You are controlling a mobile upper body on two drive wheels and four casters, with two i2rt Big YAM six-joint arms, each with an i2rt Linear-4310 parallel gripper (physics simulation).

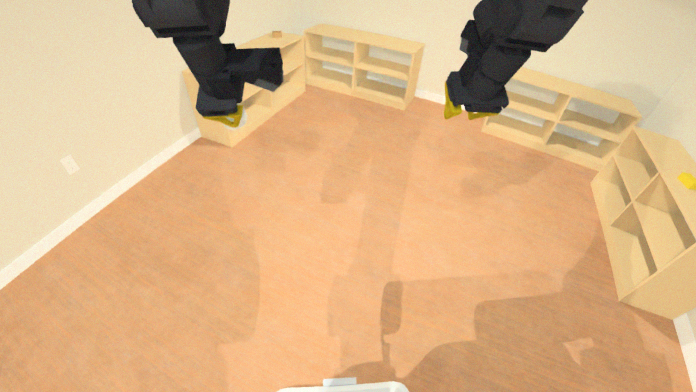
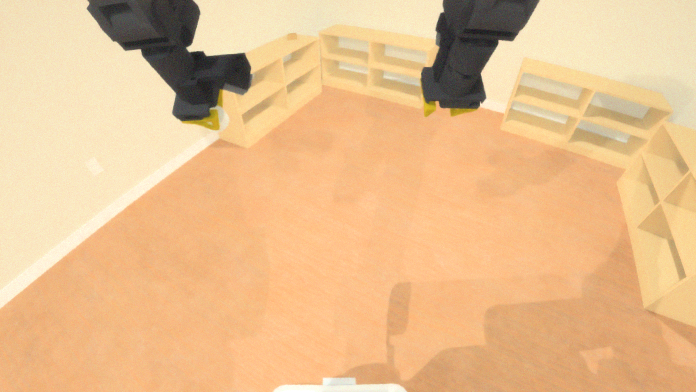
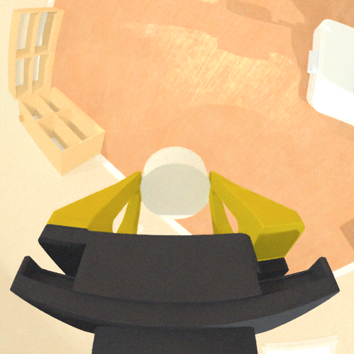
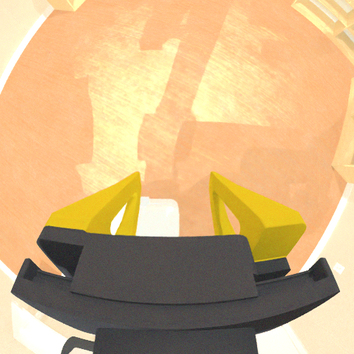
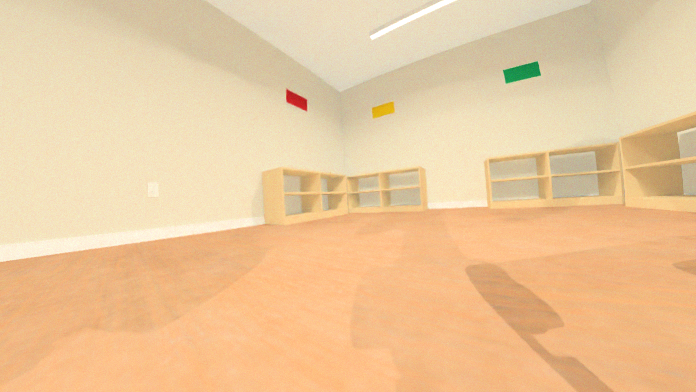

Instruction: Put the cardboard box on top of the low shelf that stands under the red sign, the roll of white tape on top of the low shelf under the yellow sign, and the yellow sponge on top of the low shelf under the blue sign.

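Frame: origin at the left arm's base, x back, y right, z up, level; millimetres.
Where they show: left gripper, between the fingertips: (image 1: pixel 236 114) (image 2: pixel 217 118); right gripper, between the fingertips: (image 1: pixel 456 116) (image 2: pixel 438 113).
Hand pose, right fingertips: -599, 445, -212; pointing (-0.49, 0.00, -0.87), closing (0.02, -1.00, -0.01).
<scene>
After its pixels a point has its place, as x, y, z.
My left gripper (image 1: pixel 230 119) {-602, 8, -214} (image 2: pixel 215 120) {-602, 8, -214} (image 3: pixel 175 178) is shut on the roll of white tape (image 1: pixel 244 116) {-596, 26, -215} (image 2: pixel 223 118) {-593, 24, -210} (image 3: pixel 175 192), held in the air. My right gripper (image 1: pixel 460 115) {-599, 445, -212} (image 2: pixel 440 111) {-599, 445, -212} (image 4: pixel 174 178) is open and empty. A small cardboard box (image 1: pixel 277 34) {-3166, -252, -769} (image 2: pixel 292 36) {-3166, -252, -766} (image 3: pixel 21 118) is on top of the low shelf (image 1: pixel 215 132) {-2246, -727, -1304} (image 2: pixel 232 134) {-2244, -725, -1305} (image 5: pixel 272 197) {-2256, -745, -1110} under the red sign (image 5: pixel 296 100) {-2876, -635, 337}. The low shelf (image 1: pixel 365 39) {-3159, 614, -800} (image 2: pixel 376 36) {-3235, 585, -800} (image 5: pixel 423 190) {-2930, 1101, -1128} under the yellow sign (image 5: pixel 383 110) {-3472, 720, 329} adjoins it at the corner. The yellow sponge (image 1: pixel 687 180) {-1023, 2327, -768} lies on the far-right shelf (image 1: pixel 650 287) {-591, 2022, -1206}. The blue sign does not show.
Another low shelf (image 1: pixel 580 87) {-2323, 2513, -800} (image 2: pixel 600 77) {-2397, 2515, -799} (image 5: pixel 549 180) {-2156, 2280, -1125} stands under the green sign (image 5: pixel 522 72) {-2485, 2489, 338}. The far-right shelf meets it at the right corner. A wall with a white baseboard (image 1: pixel 110 196) {-1555, -1359, -1367} (image 5: pixel 125 235) {-1313, -1494, -1346} runs along the left.
</scene>
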